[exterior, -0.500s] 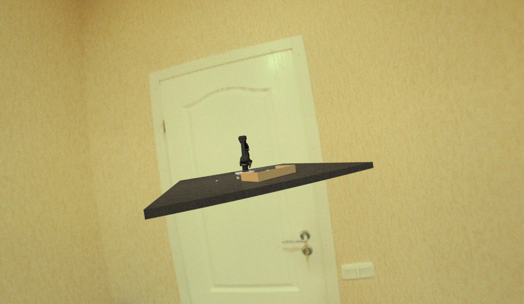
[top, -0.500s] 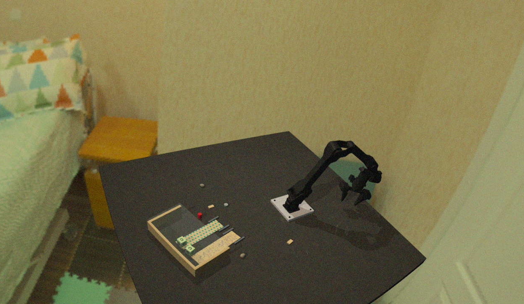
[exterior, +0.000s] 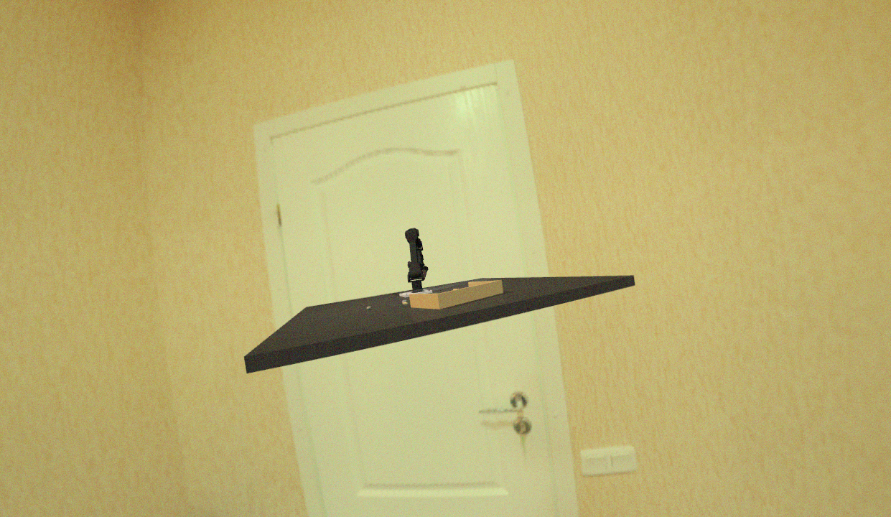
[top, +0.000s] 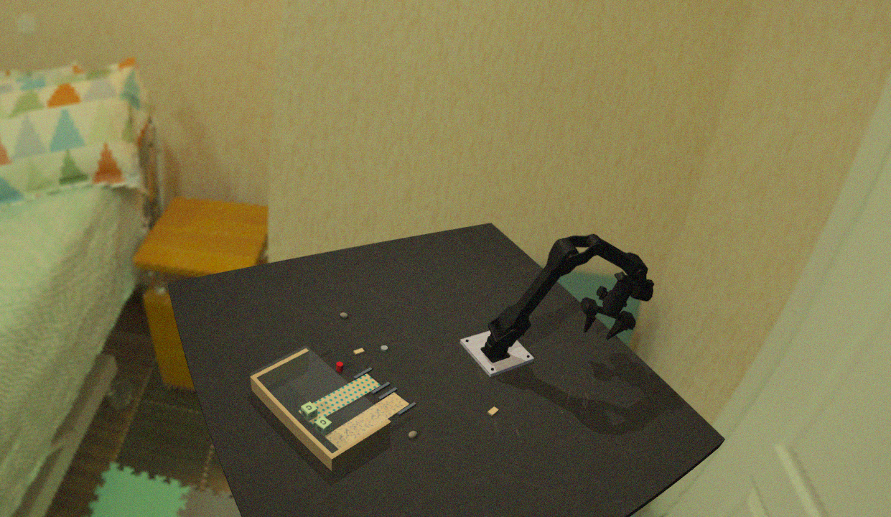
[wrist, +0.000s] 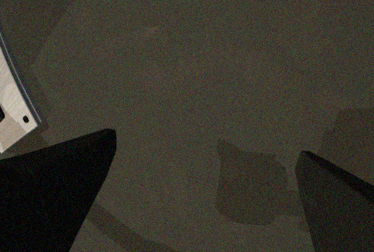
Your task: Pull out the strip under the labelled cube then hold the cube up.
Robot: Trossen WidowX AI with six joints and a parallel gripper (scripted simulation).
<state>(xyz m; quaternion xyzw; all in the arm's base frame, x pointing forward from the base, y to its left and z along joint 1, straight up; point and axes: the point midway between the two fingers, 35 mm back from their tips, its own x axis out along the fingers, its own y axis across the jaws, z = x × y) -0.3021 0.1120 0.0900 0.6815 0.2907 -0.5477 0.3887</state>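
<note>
My gripper tip is now 580 mm short of the grey disc, 250 mm to the left of it and 70 mm above it. The rest, counted from my gripper tip: tan block: 420 mm ahead, 70 mm to the left, 70 mm below; red cylinder: 730 mm ahead, 210 mm to the right, 60 mm below.
</note>
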